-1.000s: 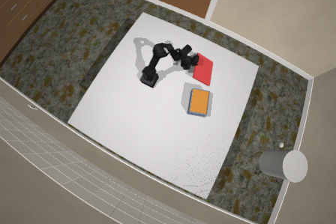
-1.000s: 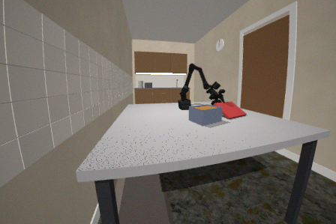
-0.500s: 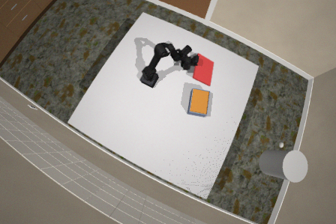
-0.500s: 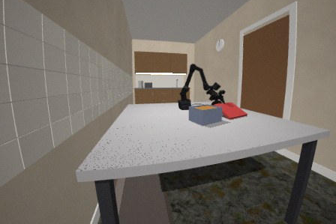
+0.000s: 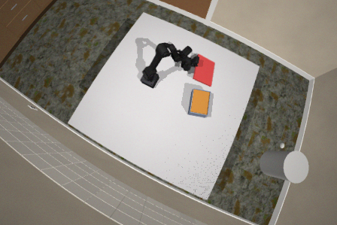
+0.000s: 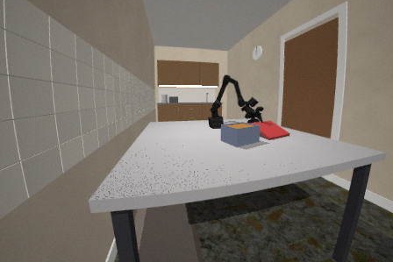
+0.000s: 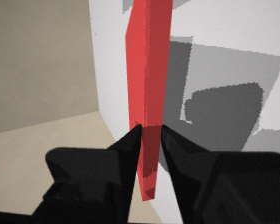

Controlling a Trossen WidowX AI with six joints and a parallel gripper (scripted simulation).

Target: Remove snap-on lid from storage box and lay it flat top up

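My hand is 100 mm short of the red lid, 50 mm above it and 10 mm to the right of it. Also, from my hand: storage box 300 mm to the right, 120 mm ahead, 40 mm below.
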